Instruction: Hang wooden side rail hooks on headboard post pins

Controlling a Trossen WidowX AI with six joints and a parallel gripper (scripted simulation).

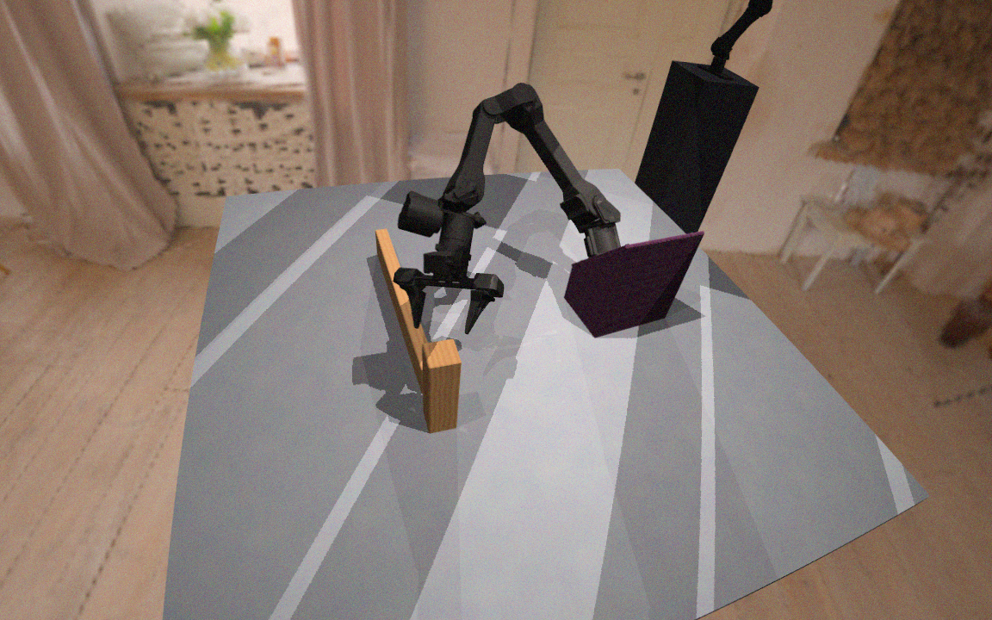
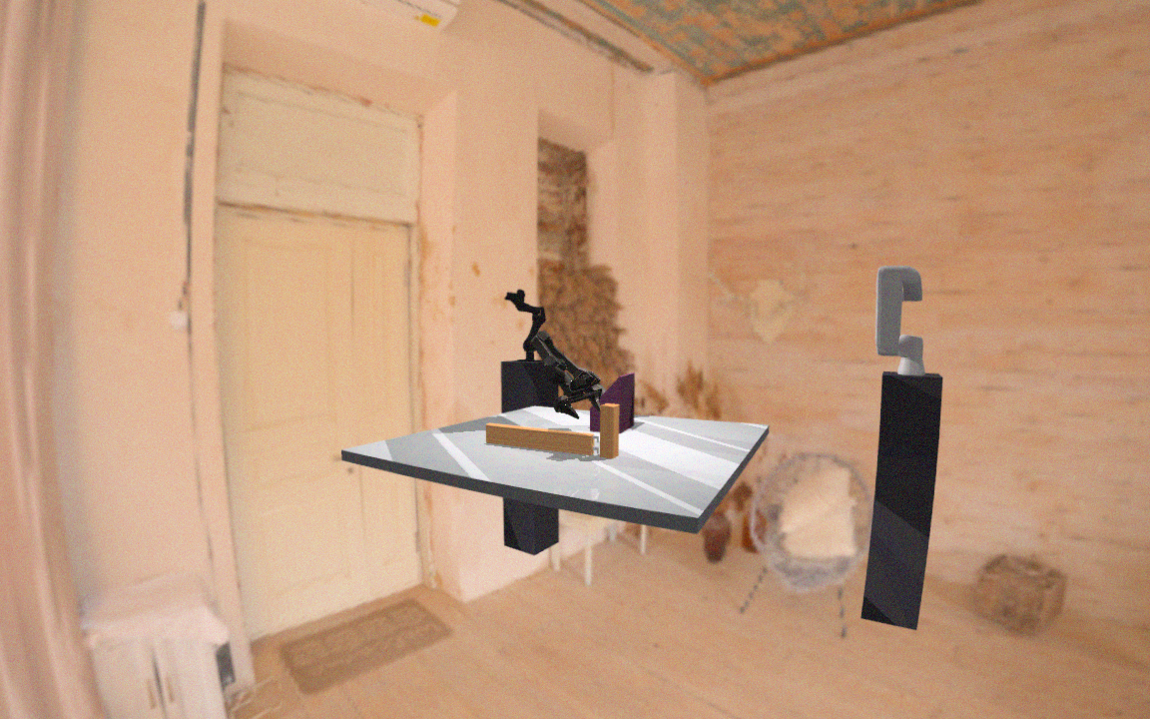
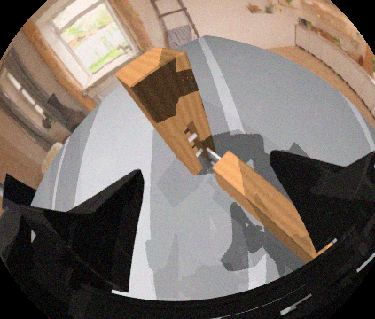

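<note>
Right now the wooden headboard post is 80 mm to the left of my gripper tip, 50 mm below it and 10 mm ahead of it.
</note>
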